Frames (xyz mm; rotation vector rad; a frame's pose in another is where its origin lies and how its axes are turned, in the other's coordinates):
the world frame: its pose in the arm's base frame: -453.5 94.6 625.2 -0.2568 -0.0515 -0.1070
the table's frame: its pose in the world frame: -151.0 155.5 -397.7 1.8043 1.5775 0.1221
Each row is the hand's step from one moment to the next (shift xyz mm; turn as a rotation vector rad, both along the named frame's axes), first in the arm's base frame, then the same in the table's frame.
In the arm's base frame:
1: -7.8 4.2 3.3 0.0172 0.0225 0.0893
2: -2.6 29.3 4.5 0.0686 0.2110 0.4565
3: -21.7 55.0 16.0 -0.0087 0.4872 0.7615
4: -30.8 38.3 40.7 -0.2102 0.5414 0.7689
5: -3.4 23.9 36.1 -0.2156 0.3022 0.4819
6: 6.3 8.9 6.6 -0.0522 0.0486 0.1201
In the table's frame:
1: -1.6 -3.9 -8.4 -0.0284 0.0687 -0.0570
2: 18.1 2.8 -23.4 -0.0813 0.3432 -0.3650
3: 23.7 -3.6 -56.4 -0.0799 0.4845 -0.7591
4: -6.1 2.6 -63.5 -0.1162 0.3321 -0.8971
5: -4.3 20.6 -38.0 -0.1302 0.1383 -0.5779
6: 5.0 9.6 -6.6 -0.0516 0.0337 -0.1254

